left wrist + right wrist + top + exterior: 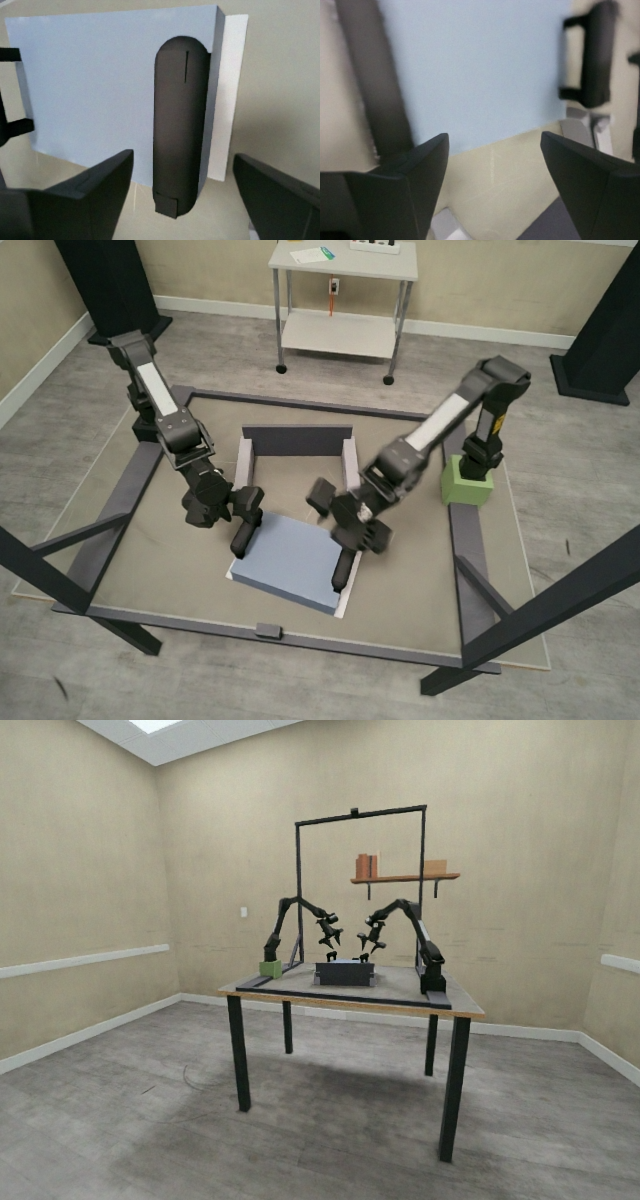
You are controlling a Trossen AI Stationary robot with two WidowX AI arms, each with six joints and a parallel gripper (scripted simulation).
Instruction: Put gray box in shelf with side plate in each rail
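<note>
The gray box lies 20 mm behind my right hand, 90 mm to the left of it and 130 mm below it. From my right hand the other things lie so: shelf back wall 320 mm ahead, 170 mm to the left, 100 mm below.
The gray box is 14 cm to the right of my left hand, 11 cm below it and 2 cm behind it. Round my left hand: shelf back wall: 33 cm ahead, 8 cm below, 6 cm to the right.
</note>
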